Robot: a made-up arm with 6 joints. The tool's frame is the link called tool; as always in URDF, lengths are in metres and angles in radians. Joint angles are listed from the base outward. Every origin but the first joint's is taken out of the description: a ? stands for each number. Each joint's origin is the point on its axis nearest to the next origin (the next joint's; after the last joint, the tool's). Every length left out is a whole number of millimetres.
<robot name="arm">
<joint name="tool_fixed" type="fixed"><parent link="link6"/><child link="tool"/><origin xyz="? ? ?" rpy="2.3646 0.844 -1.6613"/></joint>
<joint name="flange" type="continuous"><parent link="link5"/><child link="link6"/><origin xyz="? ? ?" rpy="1.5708 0 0"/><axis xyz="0 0 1"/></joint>
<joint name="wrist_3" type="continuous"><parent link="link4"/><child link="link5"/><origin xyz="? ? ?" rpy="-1.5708 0 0"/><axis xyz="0 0 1"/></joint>
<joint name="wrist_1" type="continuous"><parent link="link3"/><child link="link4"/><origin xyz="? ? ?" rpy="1.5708 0 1.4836"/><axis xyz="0 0 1"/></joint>
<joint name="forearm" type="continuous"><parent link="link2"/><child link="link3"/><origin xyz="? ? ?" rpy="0 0 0"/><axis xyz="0 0 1"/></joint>
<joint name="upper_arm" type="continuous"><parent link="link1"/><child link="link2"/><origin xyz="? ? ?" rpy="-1.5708 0 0"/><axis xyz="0 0 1"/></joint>
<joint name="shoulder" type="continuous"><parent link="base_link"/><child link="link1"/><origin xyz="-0.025 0.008 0.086" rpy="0 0 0"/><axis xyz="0 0 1"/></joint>
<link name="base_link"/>
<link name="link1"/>
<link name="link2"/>
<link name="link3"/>
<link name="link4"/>
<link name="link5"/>
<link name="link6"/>
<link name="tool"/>
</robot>
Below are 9 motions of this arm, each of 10 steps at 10 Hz.
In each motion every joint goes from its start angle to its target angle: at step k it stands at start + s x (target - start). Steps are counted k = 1, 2, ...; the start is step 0. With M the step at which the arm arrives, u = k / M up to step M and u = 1 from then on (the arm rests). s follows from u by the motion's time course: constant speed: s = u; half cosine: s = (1 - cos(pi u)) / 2; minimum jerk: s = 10 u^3 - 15 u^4 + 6 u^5.
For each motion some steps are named. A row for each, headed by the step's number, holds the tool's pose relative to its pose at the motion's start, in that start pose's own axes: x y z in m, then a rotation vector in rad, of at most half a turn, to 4 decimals.
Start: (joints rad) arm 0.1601 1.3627 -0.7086 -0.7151 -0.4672 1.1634
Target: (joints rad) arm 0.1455 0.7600 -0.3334 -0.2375 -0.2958 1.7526
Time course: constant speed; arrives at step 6
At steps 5, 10:
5: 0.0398 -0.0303 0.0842 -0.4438 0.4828 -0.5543
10: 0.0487 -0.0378 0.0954 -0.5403 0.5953 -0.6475

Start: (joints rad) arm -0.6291 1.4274 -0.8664 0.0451 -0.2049 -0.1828
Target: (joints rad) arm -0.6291 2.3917 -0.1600 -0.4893 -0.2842 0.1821
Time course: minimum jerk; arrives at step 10
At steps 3, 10:
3: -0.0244 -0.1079 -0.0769 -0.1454 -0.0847 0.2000
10: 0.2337 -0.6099 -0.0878 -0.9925 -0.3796 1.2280

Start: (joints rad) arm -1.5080 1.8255 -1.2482 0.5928 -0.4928 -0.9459
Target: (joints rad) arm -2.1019 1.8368 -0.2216 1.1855 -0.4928 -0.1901
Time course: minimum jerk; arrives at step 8
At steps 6, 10:
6: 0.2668 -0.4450 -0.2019 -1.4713 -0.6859 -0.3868
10: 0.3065 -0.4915 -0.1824 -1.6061 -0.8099 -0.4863

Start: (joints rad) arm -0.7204 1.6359 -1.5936 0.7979 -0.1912 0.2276
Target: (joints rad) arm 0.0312 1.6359 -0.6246 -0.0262 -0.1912 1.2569
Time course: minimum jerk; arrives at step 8
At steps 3, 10:
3: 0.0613 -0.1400 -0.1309 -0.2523 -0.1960 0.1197
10: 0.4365 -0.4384 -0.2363 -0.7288 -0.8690 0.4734

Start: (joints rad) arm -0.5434 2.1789 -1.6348 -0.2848 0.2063 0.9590
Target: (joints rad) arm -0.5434 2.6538 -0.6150 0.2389 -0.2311 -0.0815
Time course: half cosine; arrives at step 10
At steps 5, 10:
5: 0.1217 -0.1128 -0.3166 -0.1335 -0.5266 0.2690
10: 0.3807 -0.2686 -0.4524 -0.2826 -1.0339 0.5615

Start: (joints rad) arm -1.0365 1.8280 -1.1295 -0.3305 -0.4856 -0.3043
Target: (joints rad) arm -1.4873 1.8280 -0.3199 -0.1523 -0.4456 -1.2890
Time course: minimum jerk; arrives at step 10
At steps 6, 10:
6: 0.0973 -0.2983 -0.0463 -0.1321 -0.2885 0.6589
10: 0.1480 -0.4173 0.0052 -0.1951 -0.2598 0.9654

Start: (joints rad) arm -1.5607 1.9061 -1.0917 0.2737 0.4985 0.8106
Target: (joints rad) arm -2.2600 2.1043 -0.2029 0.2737 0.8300 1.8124
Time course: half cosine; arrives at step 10
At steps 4, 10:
4: 0.1002 0.1037 -0.1501 -0.6009 -0.0973 -0.4850
10: 0.2929 0.0082 -0.3818 -1.6452 -0.4044 -1.4492

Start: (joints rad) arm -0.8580 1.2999 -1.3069 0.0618 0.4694 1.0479
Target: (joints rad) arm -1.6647 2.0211 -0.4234 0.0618 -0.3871 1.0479
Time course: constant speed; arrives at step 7
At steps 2, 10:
2: 0.0793 0.1676 -0.1531 -0.0375 -0.1167 -0.3015
10: 0.4959 0.1988 -0.4322 -0.3051 -0.3168 -1.0271

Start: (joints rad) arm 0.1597 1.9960 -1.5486 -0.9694 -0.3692 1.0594
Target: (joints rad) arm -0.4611 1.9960 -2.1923 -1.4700 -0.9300 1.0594
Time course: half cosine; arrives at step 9
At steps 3, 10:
3: 0.0798 0.0932 0.0295 0.2461 0.0105 -0.0291
10: 0.3668 0.2277 0.1835 0.8827 -0.2563 0.1224

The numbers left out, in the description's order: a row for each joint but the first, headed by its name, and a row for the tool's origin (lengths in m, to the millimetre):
tool: 0.012 -0.003 0
flange: -0.001 -0.132 0
wrist_3: 0.012 0.05 0
wrist_1: 0.391 -0.082 0
forearm: -0.255 -0.037 0
upper_arm: 0.028 -0.044 0

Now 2 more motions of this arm.
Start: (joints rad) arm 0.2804 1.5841 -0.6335 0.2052 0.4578 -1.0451
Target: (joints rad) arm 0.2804 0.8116 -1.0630 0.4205 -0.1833 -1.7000
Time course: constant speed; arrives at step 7
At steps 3, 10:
3: 0.2367 0.0361 0.1075 0.4111 -0.4051 -0.5823
10: 0.4960 -0.1738 0.3058 0.6450 -1.0550 -1.3924

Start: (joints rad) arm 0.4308 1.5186 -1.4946 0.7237 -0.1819 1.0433
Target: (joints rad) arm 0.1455 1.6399 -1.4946 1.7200 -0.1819 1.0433
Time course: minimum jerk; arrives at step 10
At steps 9, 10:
9: 0.0062 0.1861 0.1341 -0.3876 0.6422 -0.7057
10: 0.0067 0.1876 0.1354 -0.3911 0.6488 -0.7108

